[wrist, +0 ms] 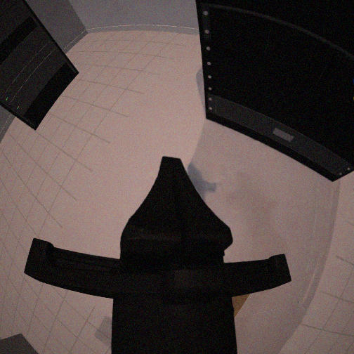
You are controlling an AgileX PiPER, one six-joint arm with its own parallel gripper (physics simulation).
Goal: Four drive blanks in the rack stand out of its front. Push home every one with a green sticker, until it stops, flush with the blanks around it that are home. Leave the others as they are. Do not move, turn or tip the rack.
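The black rack [280,134] stands at the upper right of the wrist view, with a column of light round holes down its left post and a small grey label on its bottom panel. Its front is very dark. I cannot make out the separate drive blanks or which of them stand out, and no green sticker can be made out. Tiny specks of colour show at the right picture edge. My gripper [168,166] is dark, with its fingertips together in one narrow tip. It is shut with no object visible at the tip, below and left of the rack's lower left corner, apart from it in the picture.
Another dark cabinet [47,95] with small green lights stands at the upper left. A tiled floor [120,100] lies between it and the rack, with grey walls [135,14] behind. A grey object [19,345] shows at the lower left corner, and a brown patch beside the gripper body.
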